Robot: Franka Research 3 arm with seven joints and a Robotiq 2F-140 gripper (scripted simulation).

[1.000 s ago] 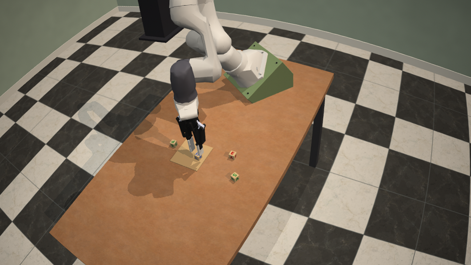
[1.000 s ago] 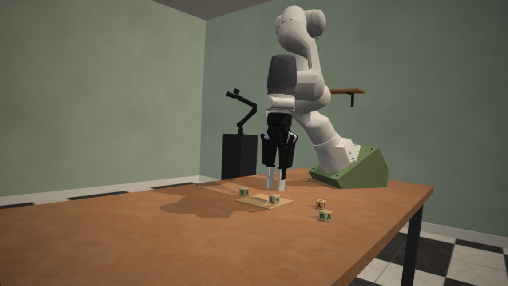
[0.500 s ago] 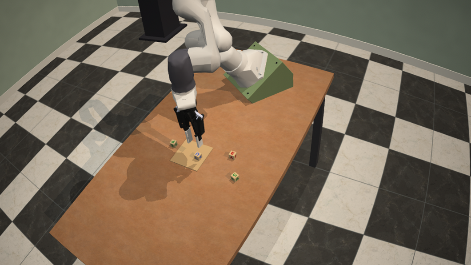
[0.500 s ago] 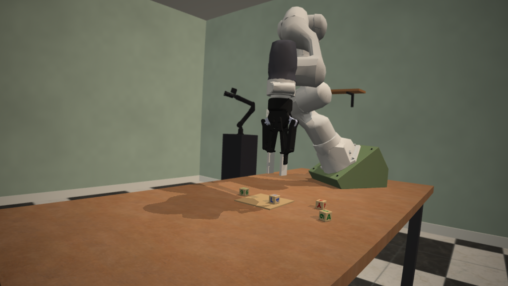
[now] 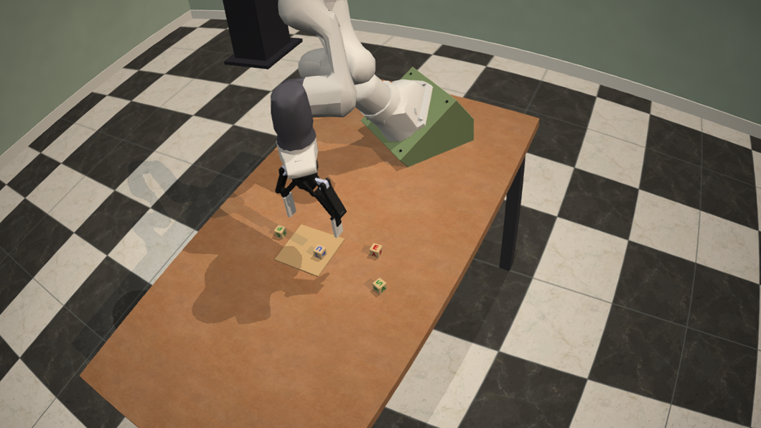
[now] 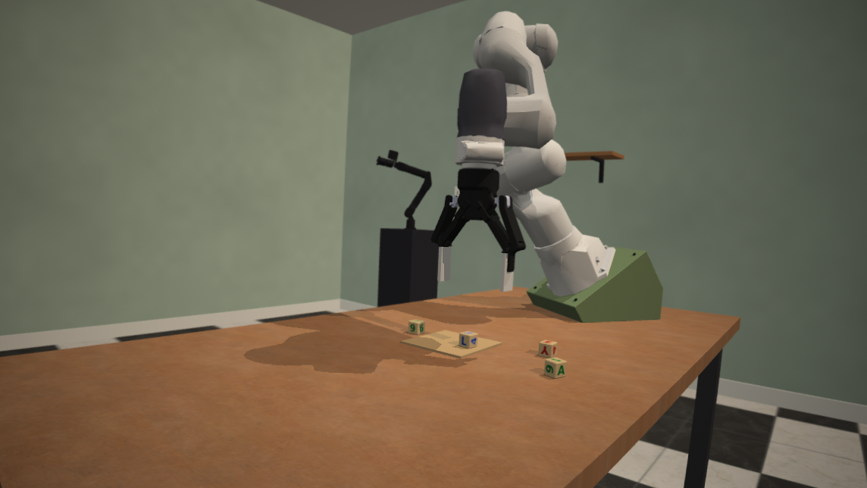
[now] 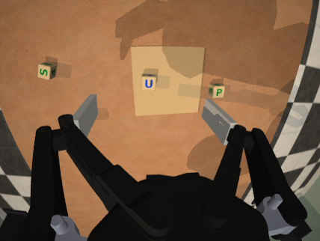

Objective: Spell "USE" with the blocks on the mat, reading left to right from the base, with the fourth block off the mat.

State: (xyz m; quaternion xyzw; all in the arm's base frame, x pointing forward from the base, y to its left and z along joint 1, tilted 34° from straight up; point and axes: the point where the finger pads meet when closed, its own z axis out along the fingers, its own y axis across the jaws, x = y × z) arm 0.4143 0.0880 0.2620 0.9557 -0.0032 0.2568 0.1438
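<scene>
The S block is 4 cm ahead of my hand, 19 cm to the left of it and 11 cm below it. Also, from my hand: U block: 11 cm below; then E block: 6 cm behind, 13 cm to the left, 11 cm below; then mat: 4 cm to the right, 13 cm below.
</scene>
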